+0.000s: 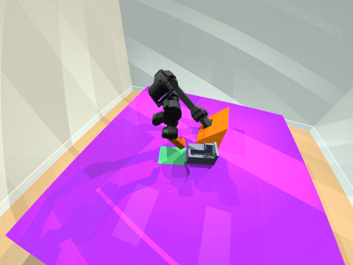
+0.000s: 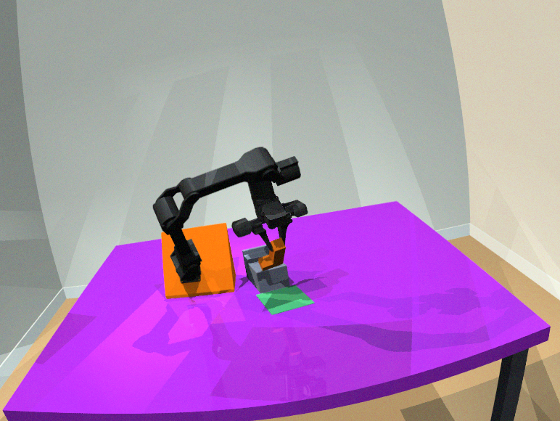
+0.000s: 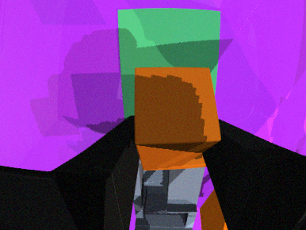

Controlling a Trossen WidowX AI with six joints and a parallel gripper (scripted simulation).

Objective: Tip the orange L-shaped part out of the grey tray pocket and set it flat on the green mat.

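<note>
The green mat is 1 cm to the left of my gripper tip and 17 cm below it. From my gripper tip the other things lie so: orange L-shaped part (2 cm behind, 3 cm to the left, 3 cm below).
</note>
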